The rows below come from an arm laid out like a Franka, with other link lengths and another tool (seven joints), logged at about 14 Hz.
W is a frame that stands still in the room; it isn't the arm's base.
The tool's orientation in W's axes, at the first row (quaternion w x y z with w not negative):
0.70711, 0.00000, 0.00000, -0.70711
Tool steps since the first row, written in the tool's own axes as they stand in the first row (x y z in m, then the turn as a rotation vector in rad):
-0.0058, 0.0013, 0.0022, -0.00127, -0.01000, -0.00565
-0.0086, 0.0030, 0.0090, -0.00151, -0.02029, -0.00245
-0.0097, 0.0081, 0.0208, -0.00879, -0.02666, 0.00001
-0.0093, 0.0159, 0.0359, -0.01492, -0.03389, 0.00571
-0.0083, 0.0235, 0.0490, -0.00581, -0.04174, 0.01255
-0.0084, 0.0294, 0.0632, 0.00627, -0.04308, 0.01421
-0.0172, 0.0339, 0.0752, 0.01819, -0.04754, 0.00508
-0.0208, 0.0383, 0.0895, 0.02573, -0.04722, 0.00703
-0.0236, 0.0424, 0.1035, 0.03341, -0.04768, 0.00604
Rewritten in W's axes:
0.0013, 0.0058, 0.0022, -0.01000, 0.00127, -0.00565
0.0030, 0.0086, 0.0090, -0.02029, 0.00151, -0.00245
0.0081, 0.0097, 0.0208, -0.02666, 0.00879, 0.00001
0.0159, 0.0093, 0.0359, -0.03389, 0.01492, 0.00571
0.0235, 0.0083, 0.0490, -0.04174, 0.00581, 0.01255
0.0294, 0.0084, 0.0632, -0.04308, -0.00627, 0.01421
0.0339, 0.0172, 0.0752, -0.04754, -0.01819, 0.00508
0.0383, 0.0208, 0.0895, -0.04722, -0.02573, 0.00703
0.0424, 0.0236, 0.1035, -0.04768, -0.03341, 0.00604

